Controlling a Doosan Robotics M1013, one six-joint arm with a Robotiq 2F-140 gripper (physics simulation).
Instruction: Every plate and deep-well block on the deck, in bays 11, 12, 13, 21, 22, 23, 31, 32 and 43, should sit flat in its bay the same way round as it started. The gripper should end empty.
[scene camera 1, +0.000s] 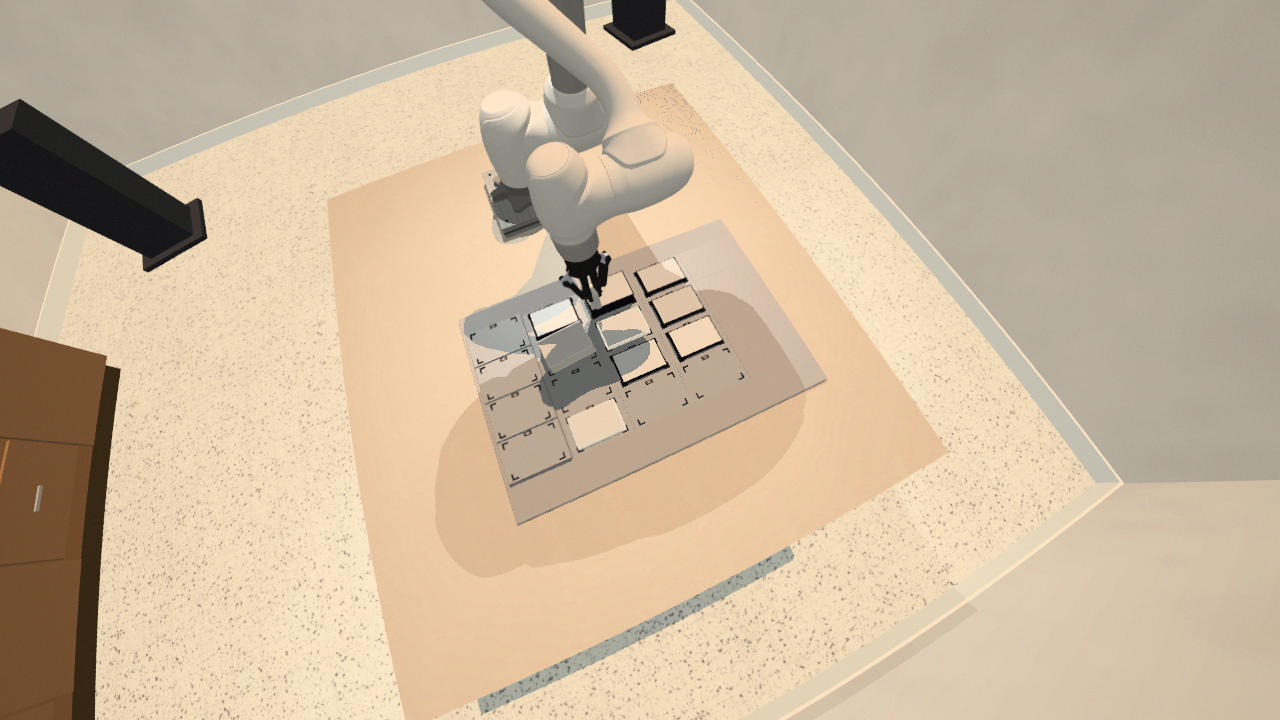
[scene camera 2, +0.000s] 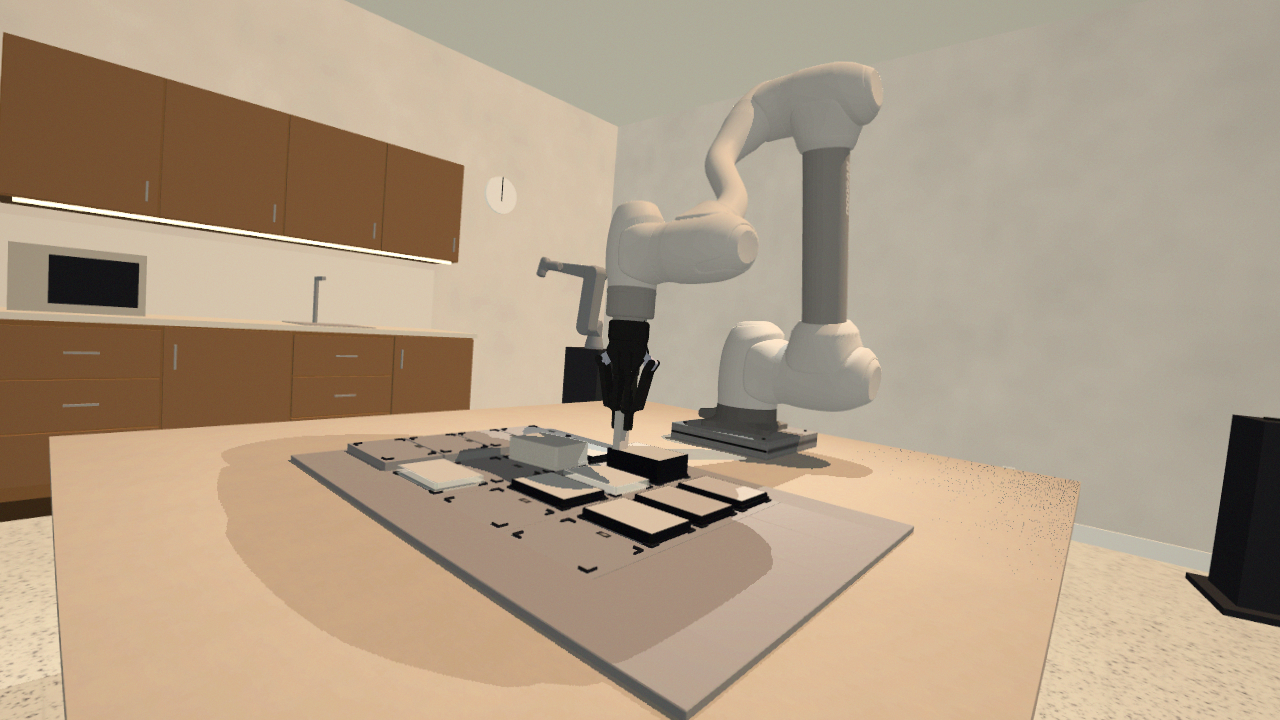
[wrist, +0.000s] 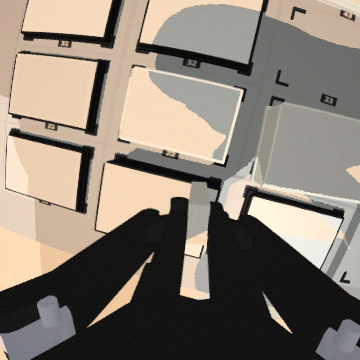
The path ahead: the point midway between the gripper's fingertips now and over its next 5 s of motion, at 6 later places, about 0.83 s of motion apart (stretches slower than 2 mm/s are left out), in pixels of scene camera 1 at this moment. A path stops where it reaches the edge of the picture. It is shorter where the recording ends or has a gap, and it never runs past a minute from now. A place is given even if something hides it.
The gripper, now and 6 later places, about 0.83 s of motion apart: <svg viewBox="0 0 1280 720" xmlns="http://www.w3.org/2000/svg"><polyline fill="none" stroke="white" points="596,304 617,271 618,274 618,275 618,273 644,264 643,269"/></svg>
